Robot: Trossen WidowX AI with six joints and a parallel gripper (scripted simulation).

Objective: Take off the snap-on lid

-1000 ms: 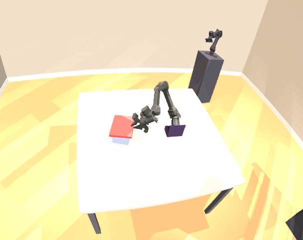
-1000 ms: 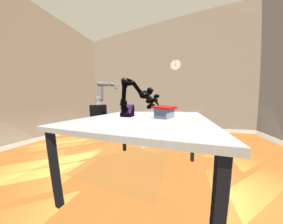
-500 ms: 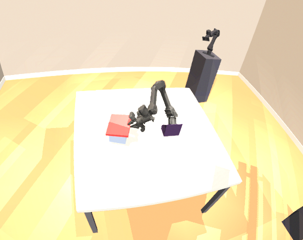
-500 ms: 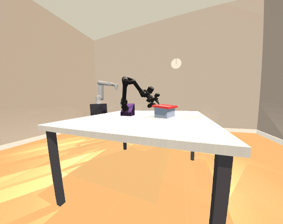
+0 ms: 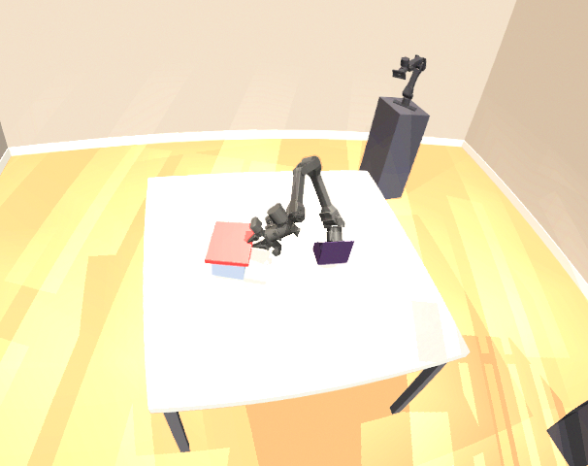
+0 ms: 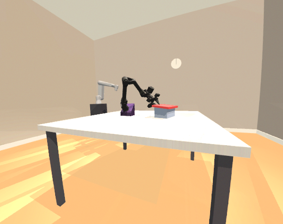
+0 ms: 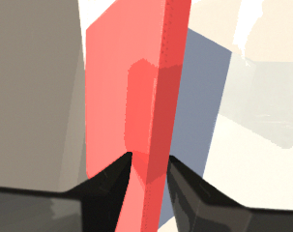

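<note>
The red lid is 70 mm ahead of my gripper tip and 30 mm to the right of it. The rest, counted from my gripper tip: pale blue storage box 70 mm ahead, 60 mm below, 30 mm to the right.
</note>
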